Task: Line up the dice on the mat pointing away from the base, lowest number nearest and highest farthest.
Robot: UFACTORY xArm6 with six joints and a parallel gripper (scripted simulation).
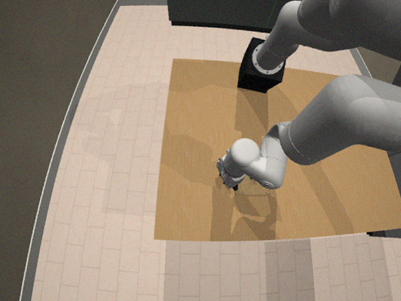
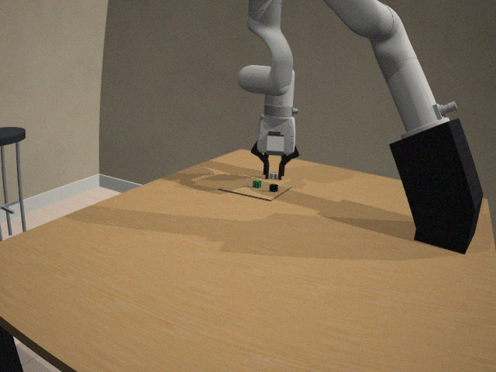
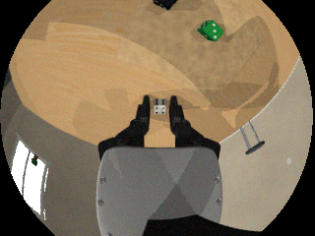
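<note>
The white die lies 1 cm below my hand. Round my hand: thin tan mat: 11 cm to the left, 2 cm below, 1 cm behind; then black die: 11 cm to the left, 6 cm behind, 1 cm below; then green die: 11 cm to the left, 1 cm below, 1 cm behind.
</note>
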